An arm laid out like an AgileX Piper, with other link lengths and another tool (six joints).
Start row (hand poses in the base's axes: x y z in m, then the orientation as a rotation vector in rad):
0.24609 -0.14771 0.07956 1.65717 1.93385 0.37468
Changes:
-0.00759 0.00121 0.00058 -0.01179 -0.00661 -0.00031
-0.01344 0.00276 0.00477 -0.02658 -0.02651 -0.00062
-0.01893 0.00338 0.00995 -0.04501 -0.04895 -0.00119
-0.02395 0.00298 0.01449 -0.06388 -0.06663 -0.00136
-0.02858 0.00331 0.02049 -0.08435 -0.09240 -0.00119
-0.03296 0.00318 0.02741 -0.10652 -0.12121 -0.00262
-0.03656 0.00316 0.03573 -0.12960 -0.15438 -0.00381
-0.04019 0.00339 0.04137 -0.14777 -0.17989 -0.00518
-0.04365 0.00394 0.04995 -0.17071 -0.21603 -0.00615
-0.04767 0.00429 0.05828 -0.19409 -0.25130 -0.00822
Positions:
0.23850 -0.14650 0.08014 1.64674 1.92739 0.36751
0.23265 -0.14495 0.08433 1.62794 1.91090 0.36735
0.22716 -0.14433 0.08951 1.60587 1.89185 0.36527
0.22214 -0.14473 0.09405 1.58553 1.87651 0.35934
0.21751 -0.14440 0.10005 1.56000 1.85534 0.35792
0.21313 -0.14453 0.10697 1.53340 1.83031 0.35637
0.20953 -0.14455 0.11529 1.50396 1.80215 0.35708
0.20590 -0.14432 0.12093 1.48149 1.78001 0.35696
0.20244 -0.14377 0.12951 1.45060 1.74982 0.35976
0.19842 -0.14342 0.13784 1.42085 1.71923 0.36095

